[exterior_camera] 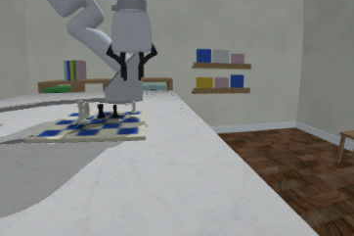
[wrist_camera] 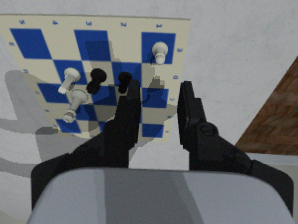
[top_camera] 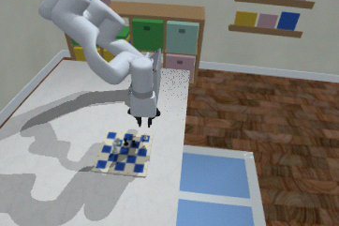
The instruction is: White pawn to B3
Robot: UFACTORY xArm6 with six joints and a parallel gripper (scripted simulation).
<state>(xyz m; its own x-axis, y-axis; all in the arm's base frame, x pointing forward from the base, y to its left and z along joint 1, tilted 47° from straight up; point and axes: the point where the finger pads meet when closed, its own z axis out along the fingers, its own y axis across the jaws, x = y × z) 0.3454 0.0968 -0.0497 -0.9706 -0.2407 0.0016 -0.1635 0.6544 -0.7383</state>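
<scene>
The white pawn is 90 mm below my hand. Also, from my hand: blue-and-cream chessboard (90 mm ahead, 70 mm to the right, 110 mm below).
</scene>
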